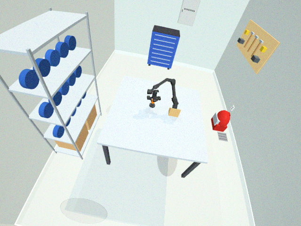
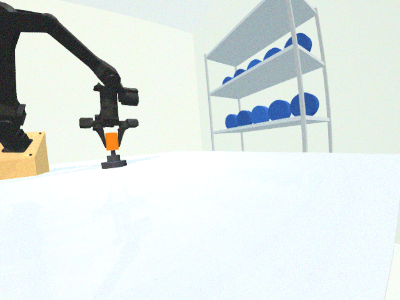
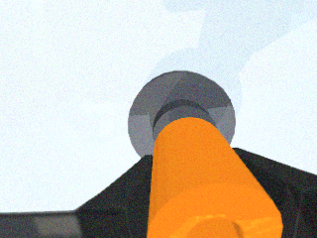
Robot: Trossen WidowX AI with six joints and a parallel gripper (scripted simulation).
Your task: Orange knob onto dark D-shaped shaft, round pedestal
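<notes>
Right now my gripper tip is 2 cm below the orange knob. Round my gripper tip: round pedestal 4 cm below.
</notes>
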